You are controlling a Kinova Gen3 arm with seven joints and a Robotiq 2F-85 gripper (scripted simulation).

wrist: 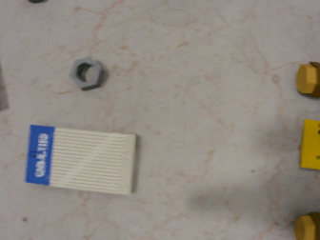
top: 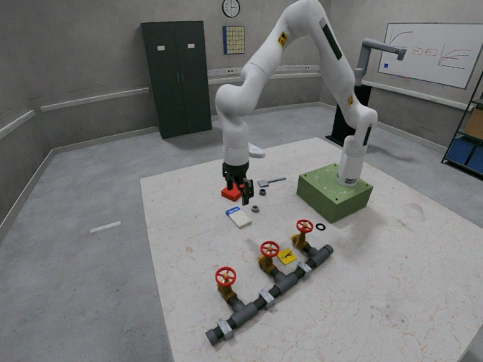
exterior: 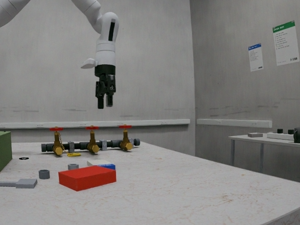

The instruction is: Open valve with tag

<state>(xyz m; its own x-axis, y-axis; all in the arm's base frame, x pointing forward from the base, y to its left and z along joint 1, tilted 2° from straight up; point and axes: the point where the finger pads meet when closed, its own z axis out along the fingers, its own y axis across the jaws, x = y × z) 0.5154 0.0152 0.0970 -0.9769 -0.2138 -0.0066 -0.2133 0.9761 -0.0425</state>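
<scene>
Now: hand 110 mm past the yellow tag, 160 mm to the right of it and 190 mm above it. From my hand the other things lie so: red block 80 mm behind, 270 mm to the right, 180 mm below; white-and-blue box 30 mm behind, 90 mm to the right, 190 mm below; grey flat tool 270 mm behind, 280 mm to the right, 190 mm below.
</scene>
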